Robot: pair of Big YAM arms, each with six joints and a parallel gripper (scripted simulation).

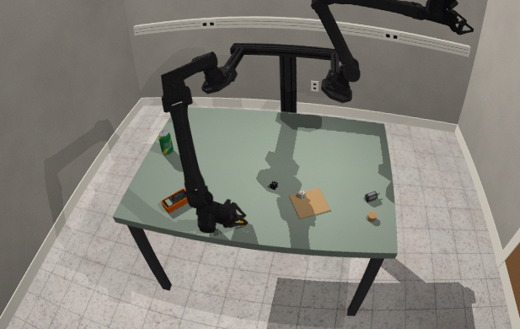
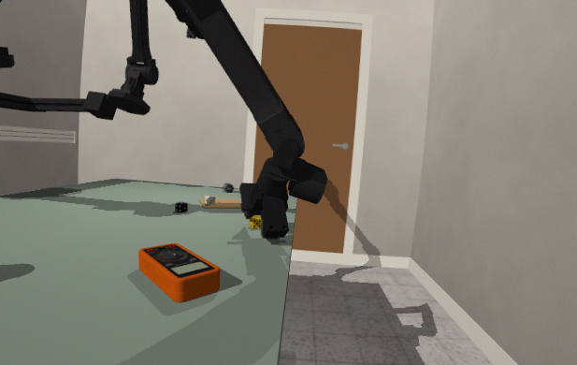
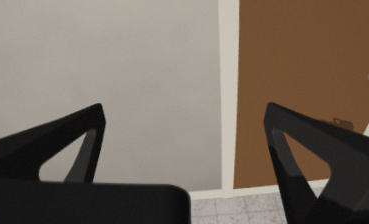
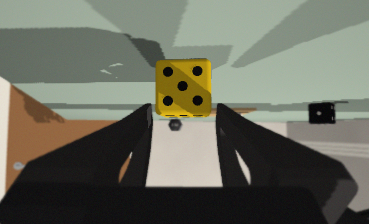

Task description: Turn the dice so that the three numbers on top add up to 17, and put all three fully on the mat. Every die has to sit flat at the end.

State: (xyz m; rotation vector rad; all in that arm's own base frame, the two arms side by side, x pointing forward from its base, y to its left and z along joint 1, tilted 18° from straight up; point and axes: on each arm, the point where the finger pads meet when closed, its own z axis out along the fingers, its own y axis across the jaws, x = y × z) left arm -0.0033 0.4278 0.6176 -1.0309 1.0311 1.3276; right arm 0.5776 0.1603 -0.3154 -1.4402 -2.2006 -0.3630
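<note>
Now: right hand 1 cm to the left of the yellow die and 2 cm above it. From my right hand the other things lie so: black die: 22 cm behind, 8 cm to the left, 2 cm below; tan mat: 15 cm behind, 25 cm to the left, 3 cm below; white die: 18 cm behind, 21 cm to the left, 1 cm below.
</note>
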